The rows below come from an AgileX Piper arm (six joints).
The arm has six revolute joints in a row. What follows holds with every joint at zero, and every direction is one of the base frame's.
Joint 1 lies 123 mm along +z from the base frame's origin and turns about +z.
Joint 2 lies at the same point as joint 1 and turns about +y.
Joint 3 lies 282.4 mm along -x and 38.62 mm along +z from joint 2 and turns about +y.
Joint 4 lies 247.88 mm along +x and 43.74 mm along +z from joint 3 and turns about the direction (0.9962, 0, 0.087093).
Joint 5 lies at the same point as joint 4 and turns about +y.
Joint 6 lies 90.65 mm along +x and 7.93 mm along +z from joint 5 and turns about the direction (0.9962, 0, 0.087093).
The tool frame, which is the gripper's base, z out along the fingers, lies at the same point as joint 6; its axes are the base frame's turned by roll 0, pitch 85.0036 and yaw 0 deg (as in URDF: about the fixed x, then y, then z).
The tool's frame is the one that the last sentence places.
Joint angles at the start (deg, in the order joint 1, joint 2, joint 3, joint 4, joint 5, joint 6):
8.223, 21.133, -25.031, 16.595, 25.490, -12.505
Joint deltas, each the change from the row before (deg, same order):
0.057, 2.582, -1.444, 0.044, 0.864, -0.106
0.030, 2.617, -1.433, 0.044, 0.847, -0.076
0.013, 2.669, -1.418, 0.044, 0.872, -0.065
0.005, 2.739, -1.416, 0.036, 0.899, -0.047
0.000, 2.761, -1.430, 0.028, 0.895, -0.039
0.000, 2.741, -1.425, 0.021, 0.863, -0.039
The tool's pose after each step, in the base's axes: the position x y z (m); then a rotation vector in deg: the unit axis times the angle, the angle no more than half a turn. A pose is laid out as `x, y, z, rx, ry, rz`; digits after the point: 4 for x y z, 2 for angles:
0.0859, 0.0242, 0.3002, -10.57, 107.39, 14.17
0.0929, 0.0256, 0.3031, -10.91, 109.37, 14.32
0.1002, 0.0271, 0.3055, -11.23, 111.44, 14.47
0.1081, 0.0287, 0.3073, -11.53, 113.61, 14.63
0.1163, 0.0303, 0.3088, -11.83, 115.79, 14.79
0.1247, 0.0318, 0.3099, -12.11, 117.92, 14.94

